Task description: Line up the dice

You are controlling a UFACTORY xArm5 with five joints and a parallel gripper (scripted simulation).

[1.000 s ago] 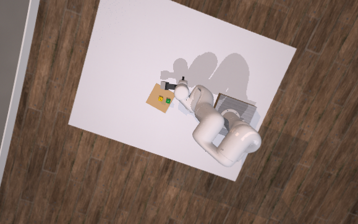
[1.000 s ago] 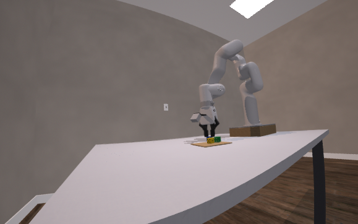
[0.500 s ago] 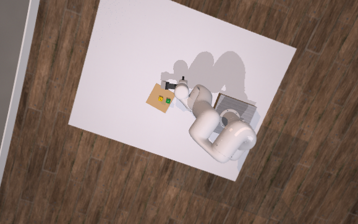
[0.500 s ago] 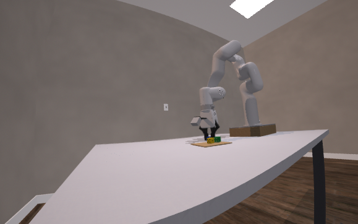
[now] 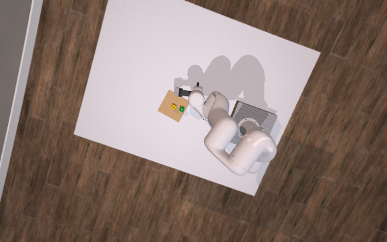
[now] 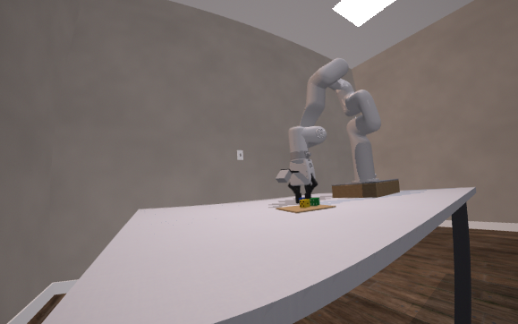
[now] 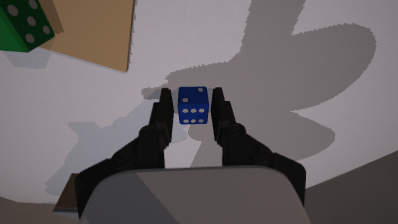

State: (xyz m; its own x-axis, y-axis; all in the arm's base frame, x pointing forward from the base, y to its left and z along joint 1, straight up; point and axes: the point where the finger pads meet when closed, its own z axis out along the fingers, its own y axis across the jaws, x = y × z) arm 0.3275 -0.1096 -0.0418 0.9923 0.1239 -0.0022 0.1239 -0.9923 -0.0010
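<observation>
Right now my hand is 10 mm above the blue die. Round my hand: tan mat 110 mm ahead, 100 mm to the left, 20 mm below; yellow die 110 mm ahead, 100 mm to the left, 10 mm below; green die 110 mm to the left, 60 mm ahead, 10 mm below.
</observation>
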